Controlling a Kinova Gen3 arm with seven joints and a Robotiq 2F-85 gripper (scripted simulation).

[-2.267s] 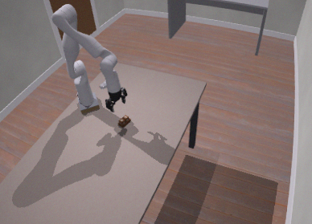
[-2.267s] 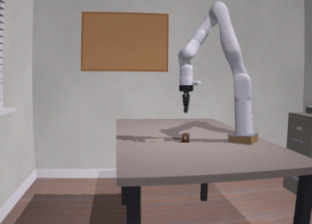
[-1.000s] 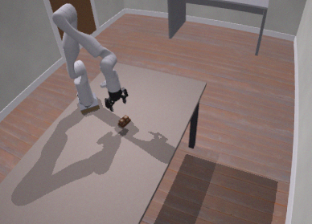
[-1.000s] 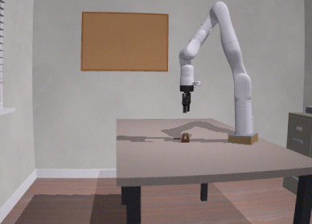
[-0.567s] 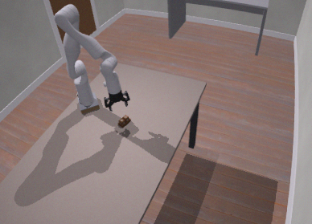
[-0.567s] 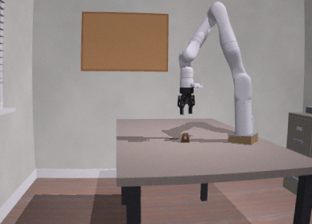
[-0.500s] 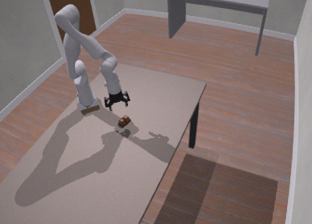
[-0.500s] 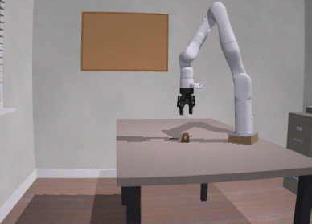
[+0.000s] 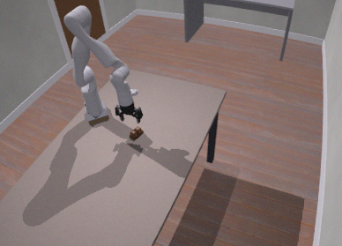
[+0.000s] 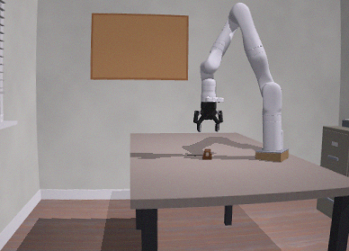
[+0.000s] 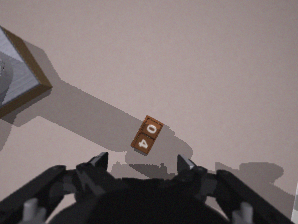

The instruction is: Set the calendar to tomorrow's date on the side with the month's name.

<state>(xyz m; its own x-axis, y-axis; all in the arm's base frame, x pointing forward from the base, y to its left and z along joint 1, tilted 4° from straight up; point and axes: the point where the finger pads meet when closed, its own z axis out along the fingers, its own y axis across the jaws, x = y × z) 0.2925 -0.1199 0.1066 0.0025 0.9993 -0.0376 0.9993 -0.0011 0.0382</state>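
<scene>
The digit cube is 110 mm below my hand. From my hand the other things lie so: brown number cube 20 mm ahead, 30 mm to the left, 110 mm below; then brown calendar tray 10 mm ahead, 20 mm to the left, 120 mm below.
</scene>
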